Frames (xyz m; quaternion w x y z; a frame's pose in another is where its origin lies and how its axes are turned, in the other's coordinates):
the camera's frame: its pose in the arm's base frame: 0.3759 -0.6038 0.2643 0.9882 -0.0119 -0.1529 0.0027
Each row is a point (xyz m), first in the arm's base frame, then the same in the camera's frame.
Working: the arm's base frame: its pose in the camera's frame: -0.4327 0.6107 -0.1246 0.9882 0.0119 0.1529 -0.0027

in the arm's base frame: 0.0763 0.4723 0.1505
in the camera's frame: -0.3103 1.0791 0.0065
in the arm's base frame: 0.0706 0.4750 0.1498
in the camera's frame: -0.3159 1.0818 0.0076
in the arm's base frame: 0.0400 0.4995 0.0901
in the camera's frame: -0.3629 1.1078 -0.0394
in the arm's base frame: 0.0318 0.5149 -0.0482
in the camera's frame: -0.4124 1.1266 -0.1684
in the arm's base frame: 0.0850 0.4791 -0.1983
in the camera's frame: -0.4073 1.0943 -0.3283
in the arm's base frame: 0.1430 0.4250 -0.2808
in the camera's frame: -0.3775 1.0422 -0.4257
